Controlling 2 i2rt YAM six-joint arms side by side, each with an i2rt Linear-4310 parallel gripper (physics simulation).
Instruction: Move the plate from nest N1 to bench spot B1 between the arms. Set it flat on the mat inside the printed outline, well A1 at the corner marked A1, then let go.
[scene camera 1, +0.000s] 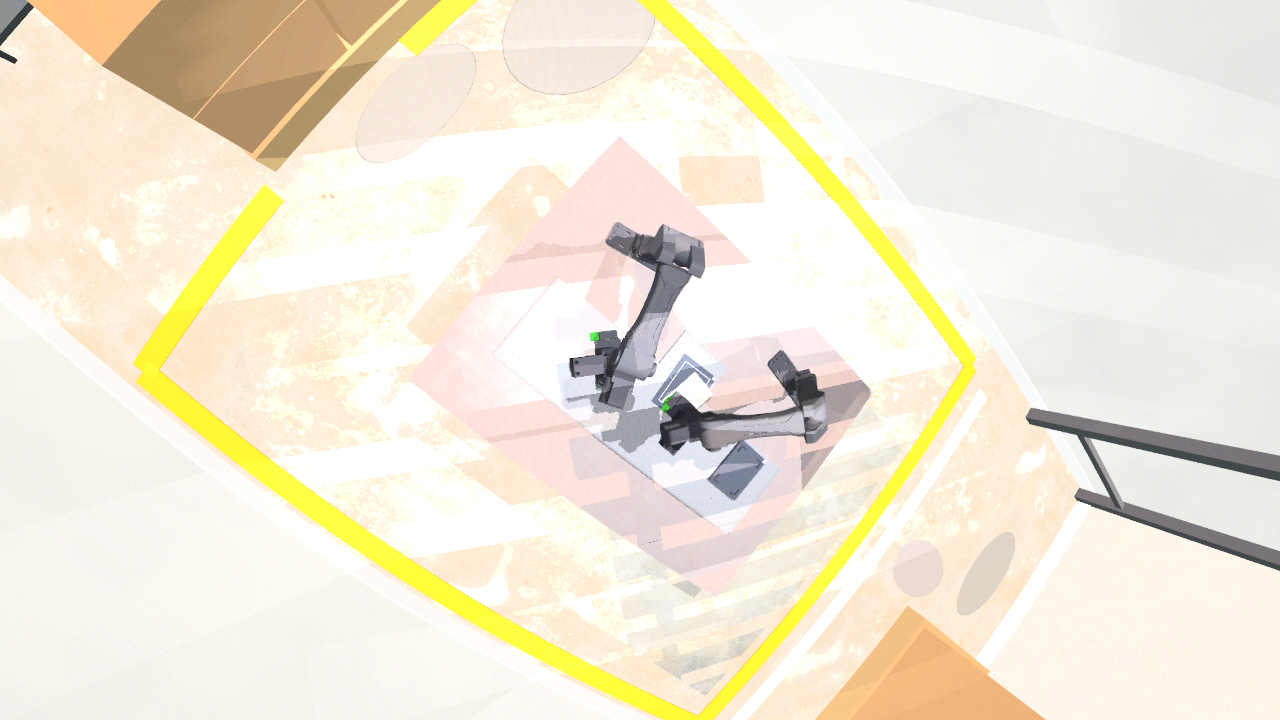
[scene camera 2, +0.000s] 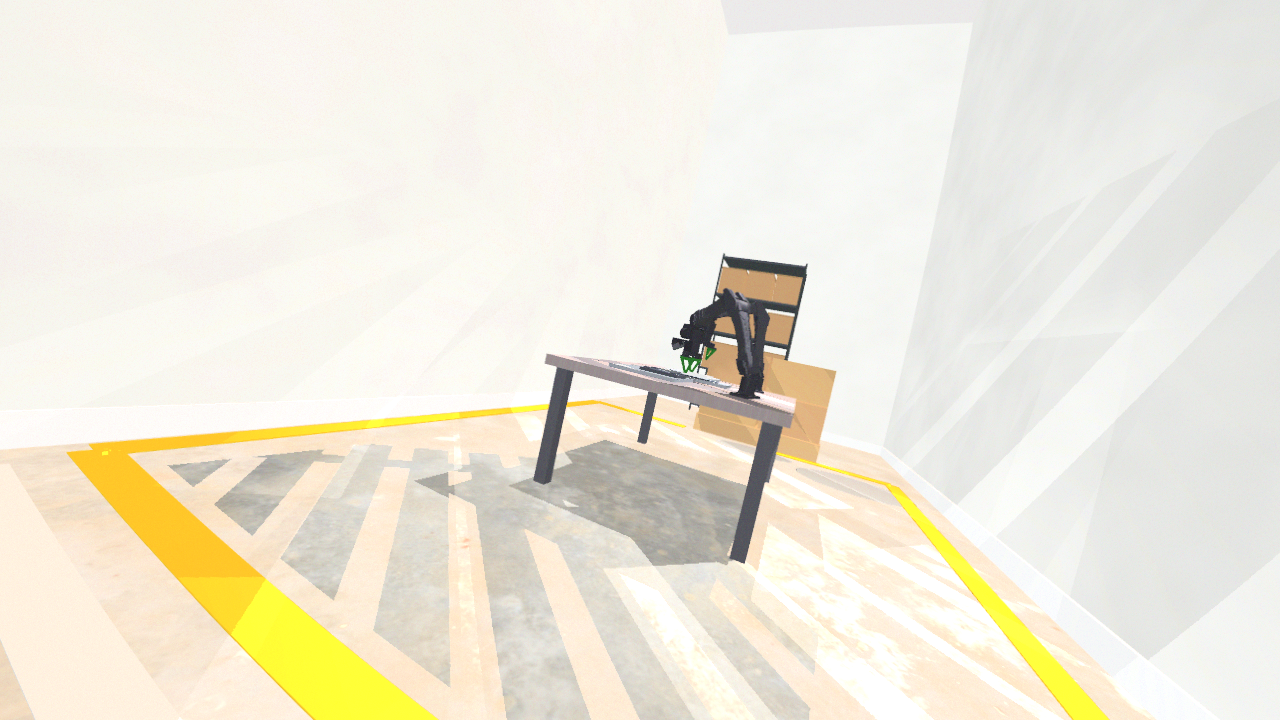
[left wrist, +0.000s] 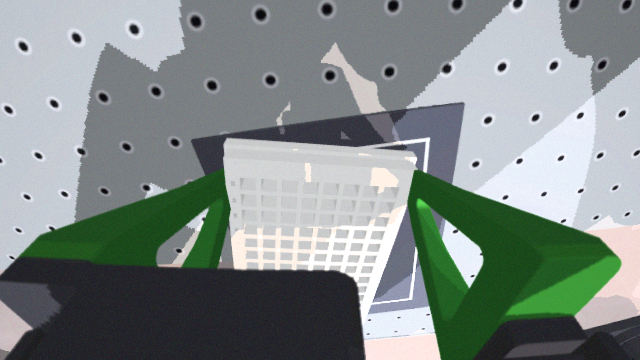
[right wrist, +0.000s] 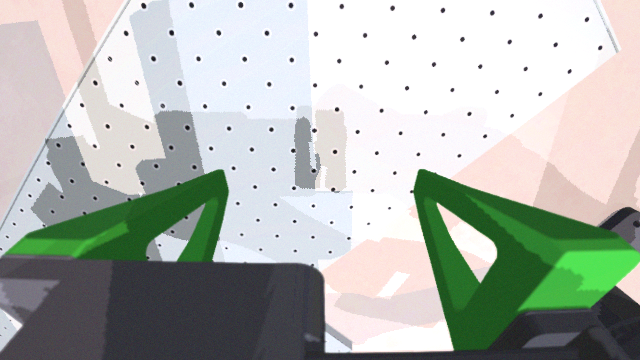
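Where they show: left gripper, fingertip midpoint: (scene camera 1: 675, 408) (scene camera 2: 687, 372) (left wrist: 319, 180); right gripper, fingertip midpoint: (right wrist: 320, 180); left arm's base, origin of the base link: (scene camera 1: 790, 379) (scene camera 2: 745, 396); right arm's base, origin of the base link: (scene camera 1: 640, 249) (scene camera 2: 755, 391) (left wrist: 626, 329).
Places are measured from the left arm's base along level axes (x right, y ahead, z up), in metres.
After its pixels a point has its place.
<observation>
The white multiwell plate (left wrist: 320, 205) {x 0.210, y 0.338, z 0.034 m} (scene camera 1: 692, 390) {x 0.217, y 0.275, z 0.033 m} is between the green fingers of my left gripper (left wrist: 319, 180) {x 0.209, y 0.347, z 0.028 m} (scene camera 1: 665, 405) {x 0.209, y 0.347, z 0.028 m}, which is shut on its two sides. It hangs over the dark mat (left wrist: 447, 125) {x 0.267, y 0.373, z 0.015 m}, turned slightly against the printed white outline (left wrist: 427, 152) {x 0.262, y 0.359, z 0.015 m}, whose upper right part shows beyond it. The gap under the plate is hard to judge. The plate and gripper body hide much of the mat; mark A1 and the lettering are not readable. My right gripper (right wrist: 320, 180) {x 0.486, y 0.426, z 0.107 m} (scene camera 1: 594, 337) {x 0.486, y 0.426, z 0.107 m} is open and empty above the perforated board, left of the plate in scene camera 1.
A dark rectangular pad (scene camera 1: 736, 470) {x -0.083, y 0.328, z 0.024 m} with corner brackets lies below the left arm in scene camera 1. The perforated board (left wrist: 300, 45) {x 0.197, y 0.402, z 0.013 m} (right wrist: 390, 45) {x 0.564, y 0.452, z 0.013 m} extends under both grippers. Both arms stand on the table, close together around the mat.
</observation>
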